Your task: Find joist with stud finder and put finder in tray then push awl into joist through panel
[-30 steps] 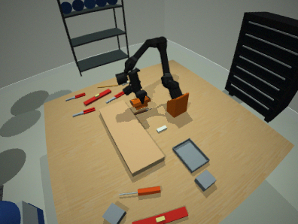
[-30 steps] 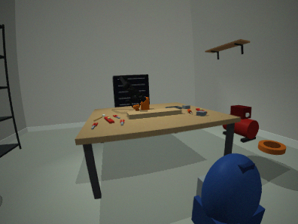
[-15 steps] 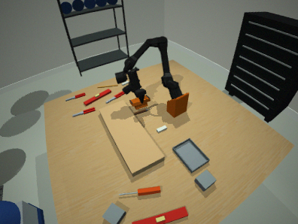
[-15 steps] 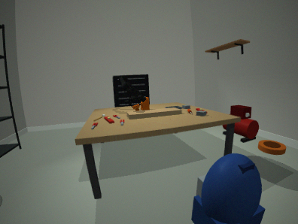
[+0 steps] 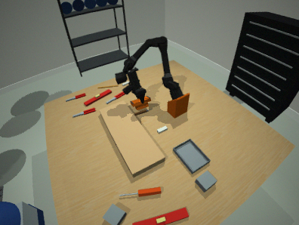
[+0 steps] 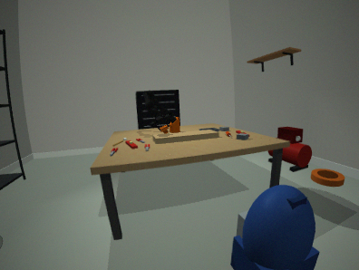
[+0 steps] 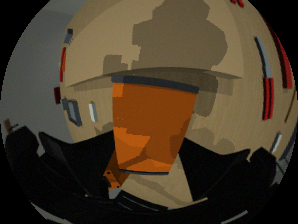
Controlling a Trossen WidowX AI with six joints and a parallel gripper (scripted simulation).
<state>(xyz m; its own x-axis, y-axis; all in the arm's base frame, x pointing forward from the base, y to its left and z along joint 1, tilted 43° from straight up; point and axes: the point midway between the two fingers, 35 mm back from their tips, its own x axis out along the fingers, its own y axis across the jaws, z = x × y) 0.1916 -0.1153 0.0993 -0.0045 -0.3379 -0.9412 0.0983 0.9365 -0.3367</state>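
My gripper tip is now 2 cm above the orange stud finder, 1 cm to the right of it and 1 cm past it. From my gripper tip the other things lie so: indicator window (4 cm below, 3 cm behind, 2 cm to the left); grey tray (45 cm to the left, 6 cm below, 5 cm behind); awl (6 cm below, 3 cm to the left, 1 cm behind).
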